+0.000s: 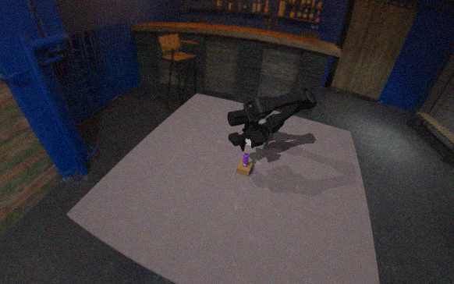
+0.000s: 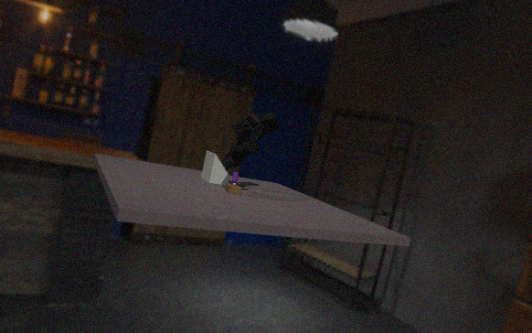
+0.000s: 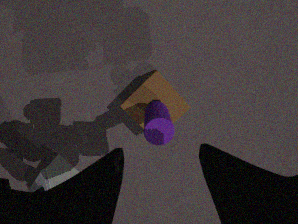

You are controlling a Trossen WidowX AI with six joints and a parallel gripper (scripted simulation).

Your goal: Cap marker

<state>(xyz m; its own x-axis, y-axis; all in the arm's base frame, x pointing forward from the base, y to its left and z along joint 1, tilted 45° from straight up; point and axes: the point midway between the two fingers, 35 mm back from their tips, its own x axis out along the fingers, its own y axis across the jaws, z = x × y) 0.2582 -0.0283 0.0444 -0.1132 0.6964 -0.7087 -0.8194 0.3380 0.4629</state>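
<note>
My gripper tip is now 60 mm above the purple cap.
</note>
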